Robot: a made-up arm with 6 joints.
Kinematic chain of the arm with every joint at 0, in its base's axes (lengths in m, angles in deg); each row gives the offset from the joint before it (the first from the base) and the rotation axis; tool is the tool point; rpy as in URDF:
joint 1: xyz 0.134 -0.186 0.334 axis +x
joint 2: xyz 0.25 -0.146 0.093 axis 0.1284 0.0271 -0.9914
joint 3: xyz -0.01 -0.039 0 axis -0.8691 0.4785 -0.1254
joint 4: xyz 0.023 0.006 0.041 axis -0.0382 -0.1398 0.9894
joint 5: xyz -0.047 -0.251 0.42 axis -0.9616 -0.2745 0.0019
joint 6: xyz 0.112 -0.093 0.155 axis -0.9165 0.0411 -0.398
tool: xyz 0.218 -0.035 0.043 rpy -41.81 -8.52 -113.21
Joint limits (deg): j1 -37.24..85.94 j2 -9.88..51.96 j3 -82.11..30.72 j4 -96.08..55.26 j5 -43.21..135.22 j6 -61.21..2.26
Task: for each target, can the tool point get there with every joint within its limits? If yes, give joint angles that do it. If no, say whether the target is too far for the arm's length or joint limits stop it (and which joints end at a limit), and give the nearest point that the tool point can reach.
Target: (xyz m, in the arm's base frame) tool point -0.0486 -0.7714 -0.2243
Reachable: yes | joints 70.88 36.22 -64.74 -15.60 68.14 -43.50
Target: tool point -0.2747 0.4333 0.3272
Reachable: no: joint limits stop it (at a limit: joint 1, joint 2, joint 3, joint 4, joint 6) | nearest point -0.1932 0.1663 0.1952 | short by 0.309 m
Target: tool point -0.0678 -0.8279 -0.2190
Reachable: yes | joints 59.12 33.50 -69.62 -18.42 56.82 -16.17
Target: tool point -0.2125 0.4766 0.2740
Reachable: no: joint limits stop it (at a limit: joint 1, joint 2, joint 3, joint 5, joint 6) | nearest point -0.1709 0.1787 0.1729 | short by 0.317 m
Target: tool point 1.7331 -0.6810 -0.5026
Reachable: no: too far | nearest point 0.9472 -0.7000 -0.1018 | short by 0.882 m
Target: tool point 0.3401 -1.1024 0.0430
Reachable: yes | joints 51.56 30.39 -45.79 35.24 -27.08 -29.10
